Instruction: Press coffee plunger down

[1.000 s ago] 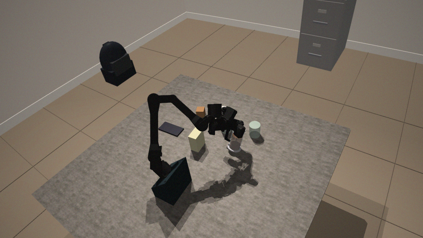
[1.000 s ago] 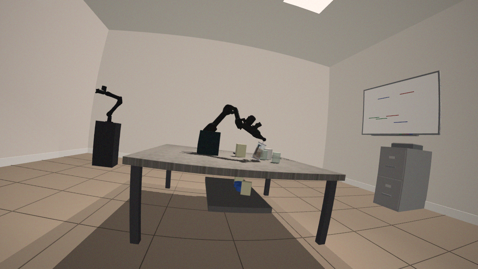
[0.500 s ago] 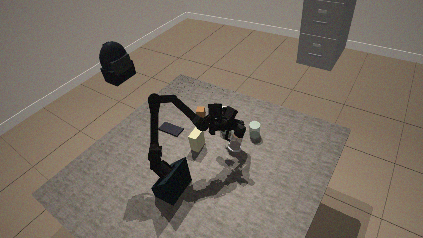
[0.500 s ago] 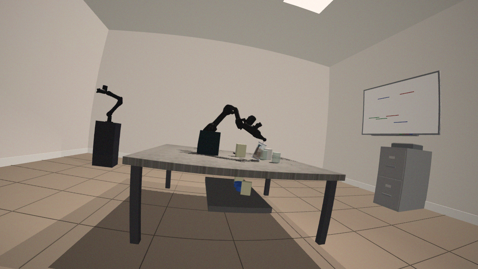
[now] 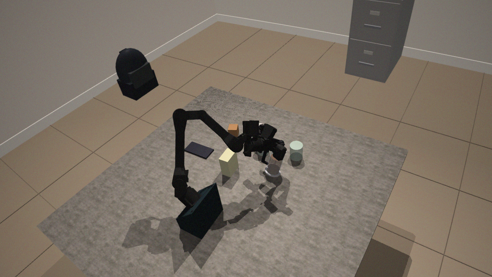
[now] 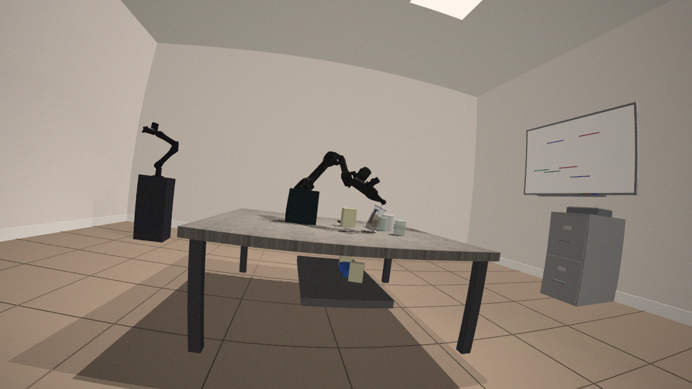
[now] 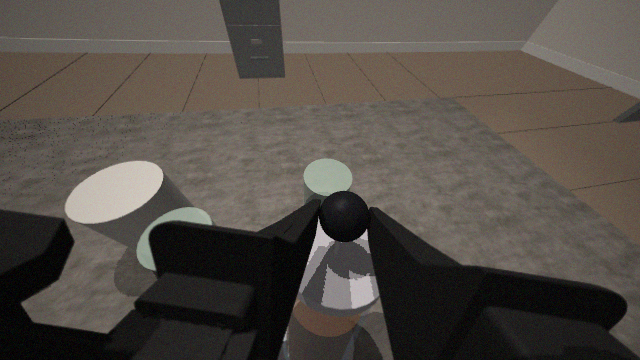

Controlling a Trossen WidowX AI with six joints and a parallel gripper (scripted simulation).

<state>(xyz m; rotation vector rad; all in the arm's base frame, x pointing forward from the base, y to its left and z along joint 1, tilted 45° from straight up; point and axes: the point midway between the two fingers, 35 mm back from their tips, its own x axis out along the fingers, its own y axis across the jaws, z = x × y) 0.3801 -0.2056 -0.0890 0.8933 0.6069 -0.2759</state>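
Right now my gripper tip is 3 cm past the coffee press, 3 cm to the right of it and 8 cm above it. Round my gripper tip: small orange block: 14 cm ahead, 35 cm to the left, 14 cm below; then dark flat tablet: 5 cm behind, 46 cm to the left, 16 cm below; then white cylinder: 13 cm ahead, 19 cm to the left, 12 cm below.
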